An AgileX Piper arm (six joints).
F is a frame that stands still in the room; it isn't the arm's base.
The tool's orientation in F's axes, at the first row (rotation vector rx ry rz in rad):
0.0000 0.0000 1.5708
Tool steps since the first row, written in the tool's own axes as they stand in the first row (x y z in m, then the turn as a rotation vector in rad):
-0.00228 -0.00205 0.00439 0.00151 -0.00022 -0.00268
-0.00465 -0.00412 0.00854 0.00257 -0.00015 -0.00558
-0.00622 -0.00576 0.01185 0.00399 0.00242 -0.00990
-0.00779 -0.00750 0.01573 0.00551 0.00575 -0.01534
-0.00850 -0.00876 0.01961 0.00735 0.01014 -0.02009
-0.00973 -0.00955 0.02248 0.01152 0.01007 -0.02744
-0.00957 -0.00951 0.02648 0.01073 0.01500 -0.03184
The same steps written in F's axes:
0.00205 -0.00228 0.00439 0.00022 0.00151 -0.00268
0.00412 -0.00465 0.00854 0.00015 0.00257 -0.00558
0.00576 -0.00622 0.01185 -0.00242 0.00399 -0.00990
0.00750 -0.00779 0.01573 -0.00575 0.00551 -0.01534
0.00876 -0.00850 0.01961 -0.01014 0.00735 -0.02009
0.00955 -0.00973 0.02248 -0.01007 0.01152 -0.02744
0.00951 -0.00957 0.02648 -0.01500 0.01073 -0.03184

